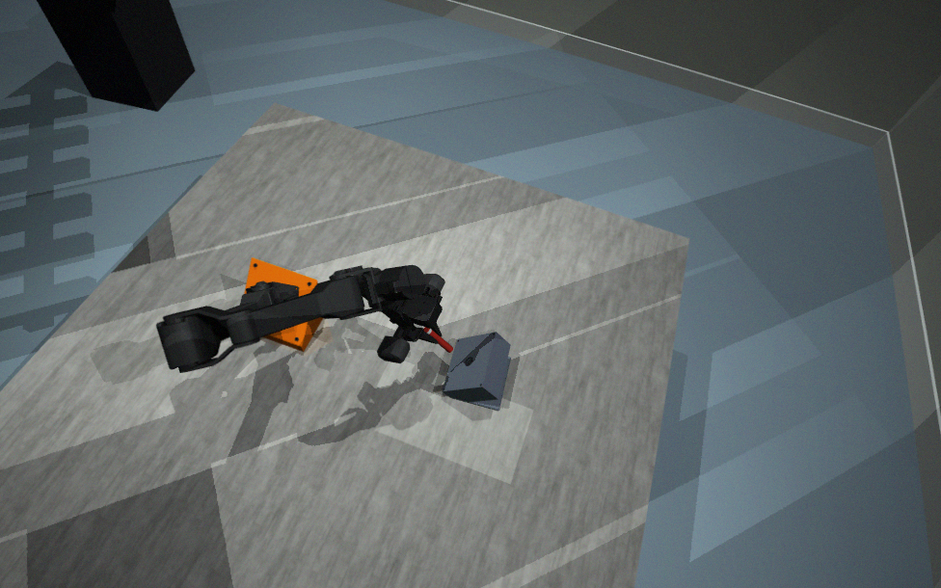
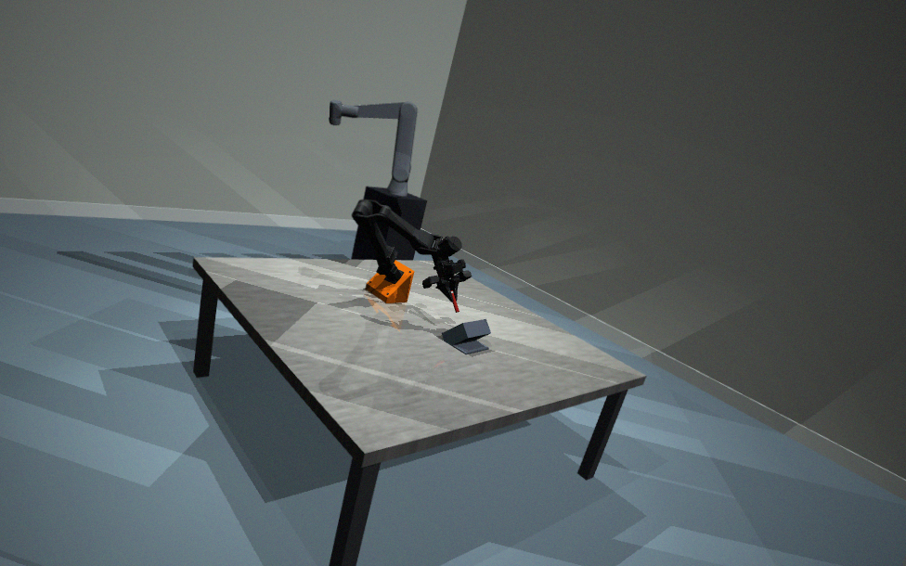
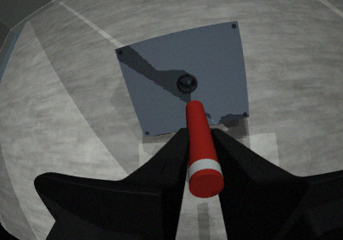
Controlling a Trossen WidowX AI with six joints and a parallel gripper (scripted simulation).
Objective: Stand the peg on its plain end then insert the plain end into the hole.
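My gripper tip is now 9 cm short of the grey sloped panel and 9 cm above it. The rest, counted from my gripper tip: red peg: 1 cm behind, 1 cm above.
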